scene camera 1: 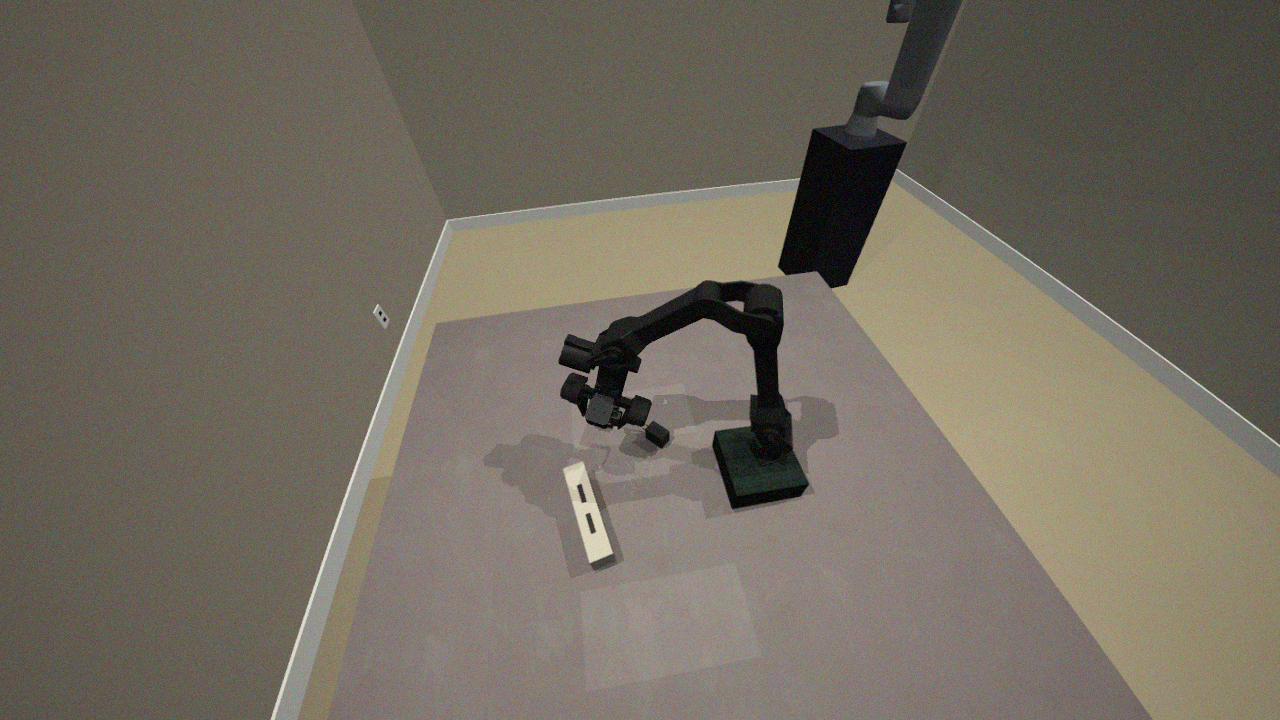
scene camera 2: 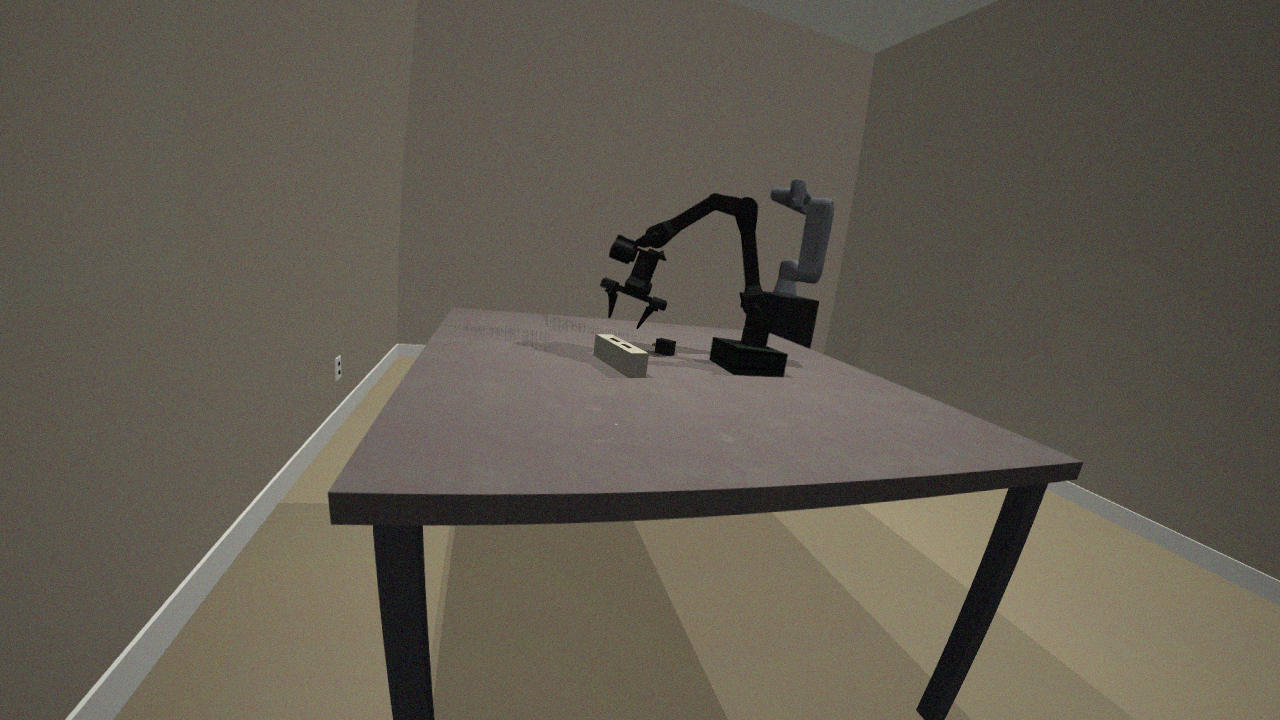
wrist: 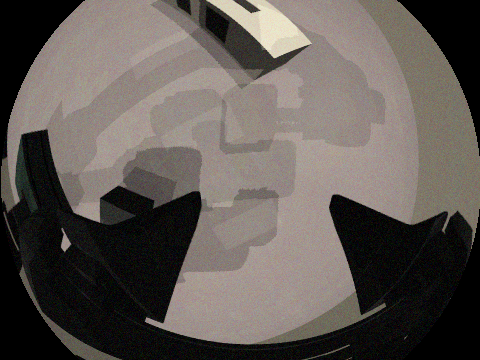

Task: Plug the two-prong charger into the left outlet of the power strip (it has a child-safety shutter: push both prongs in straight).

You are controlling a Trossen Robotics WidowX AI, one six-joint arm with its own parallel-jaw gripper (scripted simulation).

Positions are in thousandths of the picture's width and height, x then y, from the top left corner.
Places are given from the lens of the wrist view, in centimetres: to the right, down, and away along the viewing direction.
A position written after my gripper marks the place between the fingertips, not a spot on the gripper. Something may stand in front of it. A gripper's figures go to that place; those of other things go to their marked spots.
my gripper (wrist: 561, 560): 2, 1, 10
charger (wrist: 249, 568): -11, 2, 12
